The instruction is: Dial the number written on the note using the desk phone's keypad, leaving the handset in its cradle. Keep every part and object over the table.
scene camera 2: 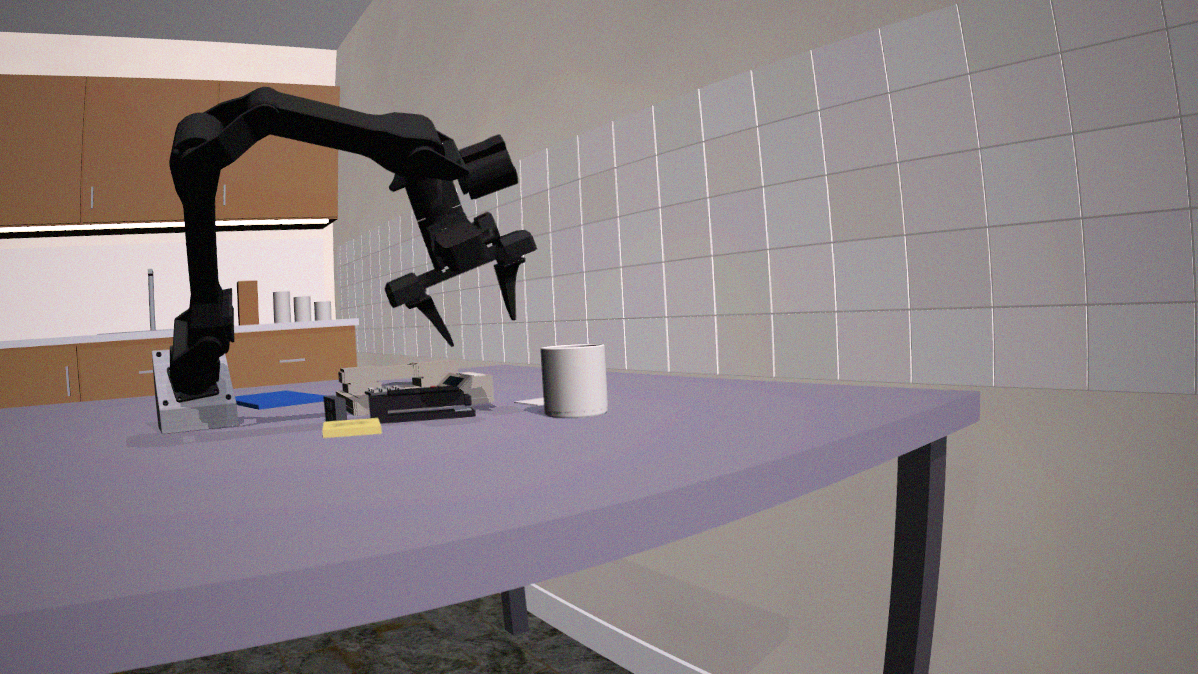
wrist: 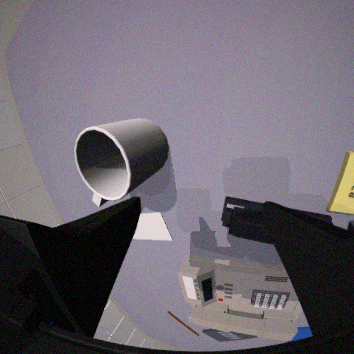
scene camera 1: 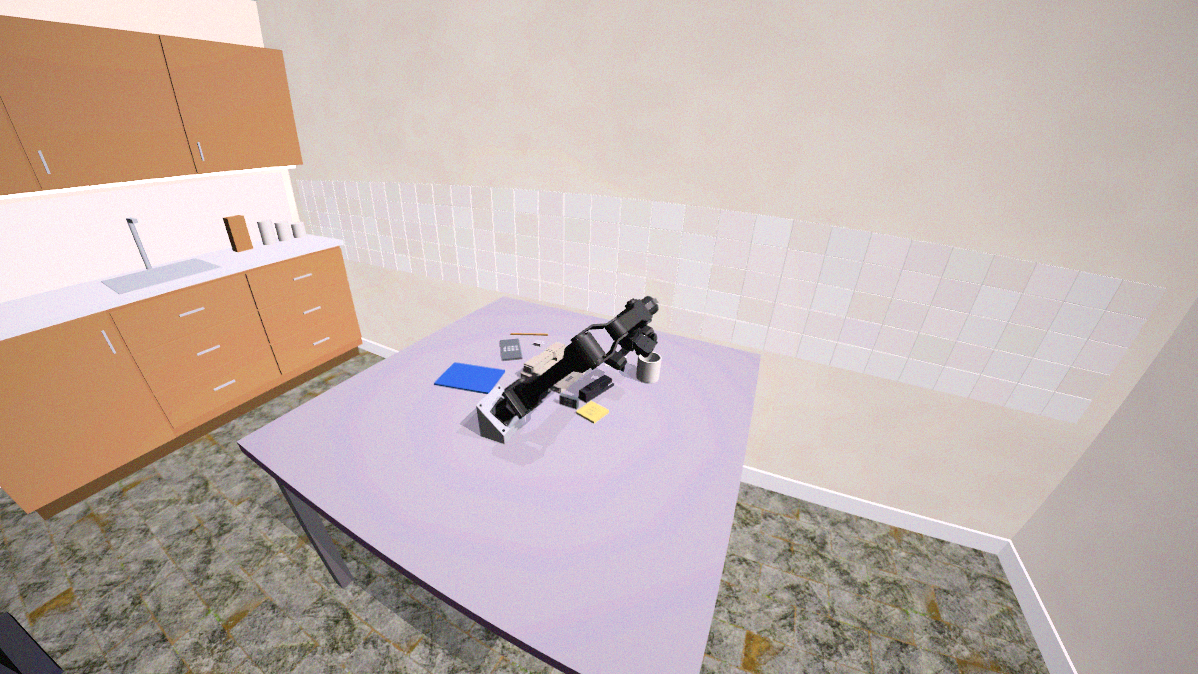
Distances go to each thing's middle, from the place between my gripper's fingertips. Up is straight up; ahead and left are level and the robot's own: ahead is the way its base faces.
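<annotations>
From my hand: black stapler-like object (scene camera 2: pixel 400 399), 4 cm behind, 10 cm to the left, 9 cm below. Beige desk phone (scene camera 2: pixel 479 386), 4 cm ahead, 26 cm to the left, 9 cm below. White paper (wrist: pixel 151 225), 18 cm ahead, 8 cm to the left, 11 cm below. Yellow note pad (scene camera 2: pixel 360 426), 15 cm behind, 8 cm to the left, 10 cm below.
</annotations>
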